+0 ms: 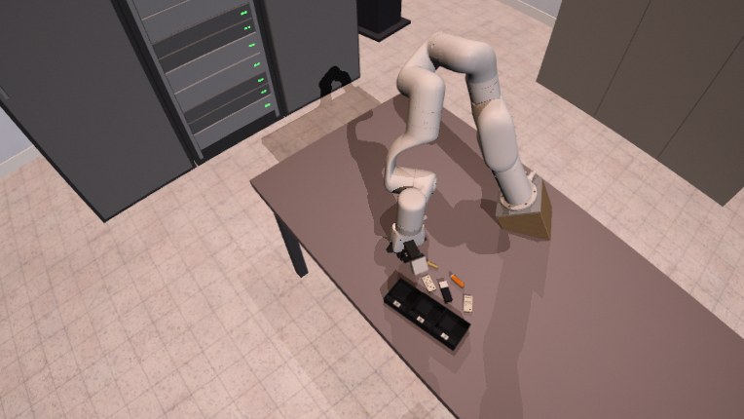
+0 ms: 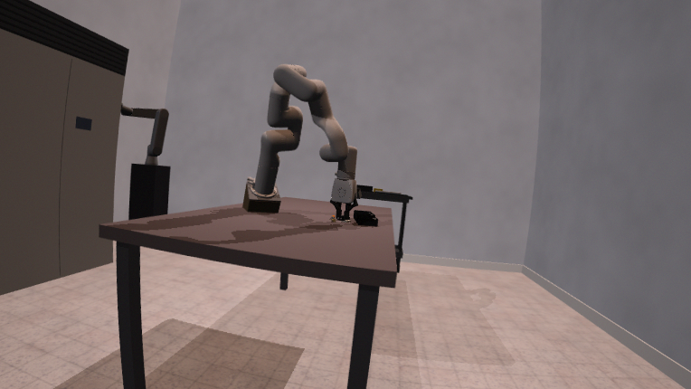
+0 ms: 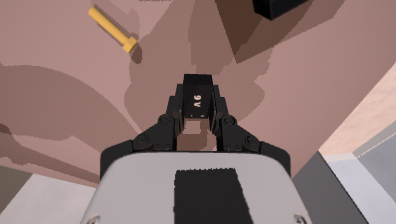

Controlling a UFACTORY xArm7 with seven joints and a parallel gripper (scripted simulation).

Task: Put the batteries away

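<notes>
My hand is 18 cm to the right of the orange battery, 4 cm past it and 4 cm above it. Round my hand: black 9V battery 1 cm to the right, 1 cm below; then black-and-white stick 16 cm to the left, 4 cm below, 1 cm ahead; then brass bolt 8 cm to the left, 4 cm below, 4 cm behind.
</notes>
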